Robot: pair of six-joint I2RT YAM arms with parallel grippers.
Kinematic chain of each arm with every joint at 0, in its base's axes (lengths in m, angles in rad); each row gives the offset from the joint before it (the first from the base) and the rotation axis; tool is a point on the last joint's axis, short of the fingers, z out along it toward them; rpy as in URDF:
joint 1: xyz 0 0 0.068 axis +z
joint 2: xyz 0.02 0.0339 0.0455 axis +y
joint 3: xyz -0.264 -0.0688 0 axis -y
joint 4: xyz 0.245 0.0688 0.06 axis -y
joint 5: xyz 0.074 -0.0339 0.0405 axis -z
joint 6: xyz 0.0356 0 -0.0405 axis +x
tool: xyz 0 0 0 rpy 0 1.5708 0
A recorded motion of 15 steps. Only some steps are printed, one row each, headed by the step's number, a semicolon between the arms.
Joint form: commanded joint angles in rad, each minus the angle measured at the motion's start. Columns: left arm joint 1, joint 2, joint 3, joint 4, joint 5, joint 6; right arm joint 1, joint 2, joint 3, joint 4, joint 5, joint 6.
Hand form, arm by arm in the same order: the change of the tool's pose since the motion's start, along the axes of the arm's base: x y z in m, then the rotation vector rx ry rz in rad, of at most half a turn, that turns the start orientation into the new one. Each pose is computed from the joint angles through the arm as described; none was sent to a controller.
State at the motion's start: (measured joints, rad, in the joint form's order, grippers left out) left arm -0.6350 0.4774 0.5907 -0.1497 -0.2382 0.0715; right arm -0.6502 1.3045 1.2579 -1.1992 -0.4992 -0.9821
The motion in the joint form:
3: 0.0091 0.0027 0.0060 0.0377 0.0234 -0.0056; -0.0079 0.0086 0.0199 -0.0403 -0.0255 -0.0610
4: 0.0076 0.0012 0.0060 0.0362 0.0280 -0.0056; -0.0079 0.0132 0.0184 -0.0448 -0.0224 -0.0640
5: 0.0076 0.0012 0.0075 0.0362 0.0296 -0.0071; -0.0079 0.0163 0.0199 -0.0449 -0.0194 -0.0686
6: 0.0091 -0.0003 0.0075 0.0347 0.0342 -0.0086; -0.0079 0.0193 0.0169 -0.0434 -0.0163 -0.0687
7: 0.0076 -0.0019 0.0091 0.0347 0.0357 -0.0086; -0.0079 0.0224 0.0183 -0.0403 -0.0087 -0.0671
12: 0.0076 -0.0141 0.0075 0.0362 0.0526 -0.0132; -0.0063 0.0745 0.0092 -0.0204 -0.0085 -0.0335
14: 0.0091 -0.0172 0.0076 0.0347 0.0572 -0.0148; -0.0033 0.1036 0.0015 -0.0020 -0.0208 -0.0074
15: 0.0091 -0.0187 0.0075 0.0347 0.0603 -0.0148; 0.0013 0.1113 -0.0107 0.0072 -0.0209 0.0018
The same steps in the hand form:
3: 0.0004 0.0002 0.0059 -0.0296 -0.0307 -0.0142; -0.0016 0.0000 0.0029 0.0058 -0.0056 0.0505
4: 0.0000 0.0000 0.0059 -0.0297 -0.0306 -0.0203; -0.0014 -0.0004 0.0013 0.0087 0.0038 0.0521
5: -0.0002 0.0001 0.0064 -0.0320 -0.0312 -0.0219; -0.0008 -0.0009 0.0010 0.0052 0.0059 0.0551
6: -0.0004 0.0003 0.0064 -0.0334 -0.0306 -0.0250; -0.0004 -0.0014 -0.0005 0.0057 0.0112 0.0543
7: -0.0009 0.0003 0.0071 -0.0352 -0.0332 -0.0280; 0.0003 -0.0022 -0.0008 0.0000 0.0151 0.0508
12: -0.0031 0.0012 0.0081 -0.0465 -0.0410 -0.0449; 0.0097 -0.0090 -0.0142 0.0423 0.0552 0.0243
14: -0.0036 0.0016 0.0083 -0.0489 -0.0418 -0.0480; 0.0156 -0.0121 -0.0223 0.0755 0.0688 0.0085
15: -0.0039 0.0017 0.0084 -0.0497 -0.0429 -0.0511; 0.0173 -0.0120 -0.0272 0.0864 0.0797 0.0053

